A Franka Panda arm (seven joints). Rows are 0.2 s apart.
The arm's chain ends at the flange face. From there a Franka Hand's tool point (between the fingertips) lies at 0.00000 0.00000 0.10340 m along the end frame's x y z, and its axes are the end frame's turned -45 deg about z.
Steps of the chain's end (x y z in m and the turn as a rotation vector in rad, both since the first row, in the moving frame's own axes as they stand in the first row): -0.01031, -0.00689, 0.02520, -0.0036, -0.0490, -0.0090; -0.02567, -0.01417, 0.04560, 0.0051, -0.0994, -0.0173; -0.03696, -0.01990, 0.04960, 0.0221, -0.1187, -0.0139; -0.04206, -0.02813, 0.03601, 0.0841, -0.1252, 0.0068; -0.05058, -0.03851, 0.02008, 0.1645, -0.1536, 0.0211; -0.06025, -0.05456, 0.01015, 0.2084, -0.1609, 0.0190
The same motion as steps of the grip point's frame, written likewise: -0.00628, -0.01546, 0.02508, 0.0321, -0.0372, -0.0090; -0.01508, -0.03574, 0.04509, 0.0739, -0.0667, -0.0173; -0.01918, -0.05043, 0.04885, 0.0996, -0.0683, -0.0139; -0.01279, -0.06489, 0.03484, 0.1480, -0.0291, 0.0068; -0.00750, -0.08605, 0.01747, 0.2249, 0.0077, 0.0211; -0.00034, -0.10784, 0.00659, 0.2611, 0.0336, 0.0190
